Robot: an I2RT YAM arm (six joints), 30 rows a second.
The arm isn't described. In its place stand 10 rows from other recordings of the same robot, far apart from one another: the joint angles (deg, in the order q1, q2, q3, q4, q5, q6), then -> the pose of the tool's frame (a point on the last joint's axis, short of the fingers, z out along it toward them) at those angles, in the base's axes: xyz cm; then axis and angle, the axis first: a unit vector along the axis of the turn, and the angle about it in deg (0 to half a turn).
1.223 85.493 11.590 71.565 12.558 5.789 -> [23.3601, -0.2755, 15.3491, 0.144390, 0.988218, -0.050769, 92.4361]
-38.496 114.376 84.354 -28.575 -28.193 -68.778 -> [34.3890, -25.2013, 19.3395, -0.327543, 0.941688, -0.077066, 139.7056]
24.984 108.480 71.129 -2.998 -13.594 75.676 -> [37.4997, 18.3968, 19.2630, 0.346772, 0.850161, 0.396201, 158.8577]
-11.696 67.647 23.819 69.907 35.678 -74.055 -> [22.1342, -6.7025, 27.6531, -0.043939, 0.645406, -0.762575, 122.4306]
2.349 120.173 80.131 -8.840 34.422 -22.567 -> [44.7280, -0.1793, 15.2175, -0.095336, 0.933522, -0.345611, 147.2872]
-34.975 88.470 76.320 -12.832 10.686 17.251 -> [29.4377, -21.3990, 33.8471, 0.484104, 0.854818, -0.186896, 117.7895]
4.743 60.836 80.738 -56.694 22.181 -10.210 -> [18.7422, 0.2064, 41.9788, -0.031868, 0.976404, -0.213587, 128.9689]
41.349 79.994 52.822 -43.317 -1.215 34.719 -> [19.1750, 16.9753, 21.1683, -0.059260, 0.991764, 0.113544, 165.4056]
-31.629 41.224 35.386 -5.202 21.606 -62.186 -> [14.3308, -10.3659, 30.1738, -0.089567, 0.805404, -0.585920, 142.5498]
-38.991 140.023 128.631 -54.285 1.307 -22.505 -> [40.3241, -32.7478, 19.3678, 0.144766, 0.982269, -0.119127, 159.8030]
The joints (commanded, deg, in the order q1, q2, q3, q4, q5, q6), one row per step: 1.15 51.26 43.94 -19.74 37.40 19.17; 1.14 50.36 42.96 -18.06 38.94 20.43; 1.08 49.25 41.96 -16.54 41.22 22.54; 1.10 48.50 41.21 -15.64 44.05 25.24; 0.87 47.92 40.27 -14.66 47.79 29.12; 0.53 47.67 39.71 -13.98 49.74 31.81; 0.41 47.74 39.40 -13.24 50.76 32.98; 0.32 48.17 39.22 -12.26 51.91 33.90; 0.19 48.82 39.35 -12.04 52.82 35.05; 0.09 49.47 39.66 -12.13 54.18 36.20; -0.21 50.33 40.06 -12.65 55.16 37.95; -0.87 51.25 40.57 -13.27 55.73 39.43; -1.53 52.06 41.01 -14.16 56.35 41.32; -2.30 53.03 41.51 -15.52 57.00 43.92; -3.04 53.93 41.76 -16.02 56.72 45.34
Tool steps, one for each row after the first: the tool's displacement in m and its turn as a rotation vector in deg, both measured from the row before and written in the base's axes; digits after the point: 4 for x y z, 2 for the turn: -0.0024 -0.0008 -0.0002 0.25 -2.37 -1.83; -0.0036 -0.0014 0.0002 0.57 -2.98 -2.81; -0.0030 -0.0013 -0.0004 0.75 -2.71 -3.37; -0.0030 -0.0024 -0.0017 1.11 -3.39 -4.72; -0.0015 -0.0019 -0.0012 0.94 -2.38 -2.81; 0.0001 -0.0008 -0.0007 0.33 -1.26 -1.34; 0.0014 -0.0007 -0.0006 0.12 -1.09 -1.37; 0.0018 -0.0008 -0.0006 0.33 -0.61 -1.23; 0.0014 -0.0008 0.0001 0.13 -0.49 -1.62; 0.0019 -0.0013 -0.0008 0.56 -0.45 -1.59; 0.0021 -0.0024 -0.0006 0.54 -0.19 -1.52; 0.0015 -0.0025 -0.0011 0.70 -0.32 -1.66; 0.0015 -0.0029 -0.0019 0.98 -0.38 -1.98; 0.0022 -0.0026 -0.0021 0.81 -0.08 -0.85
